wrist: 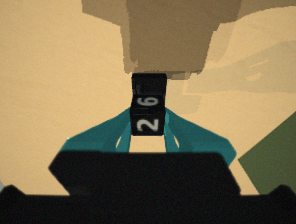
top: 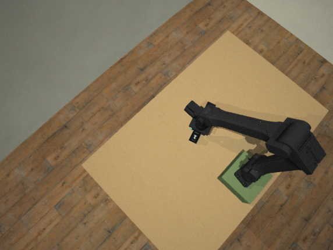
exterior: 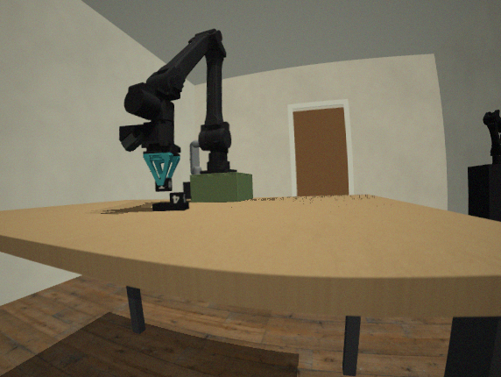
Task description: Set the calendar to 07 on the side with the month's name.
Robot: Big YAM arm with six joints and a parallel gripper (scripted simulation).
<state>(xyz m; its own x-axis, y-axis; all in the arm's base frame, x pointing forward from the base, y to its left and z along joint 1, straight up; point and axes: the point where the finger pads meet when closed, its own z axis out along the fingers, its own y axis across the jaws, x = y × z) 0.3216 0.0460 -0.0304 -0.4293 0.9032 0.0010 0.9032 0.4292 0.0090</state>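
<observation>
The digit cube is 1 cm below my hand. Also, from my hand: black calendar tray (1 cm behind, 1 cm to the left, 6 cm below).
</observation>
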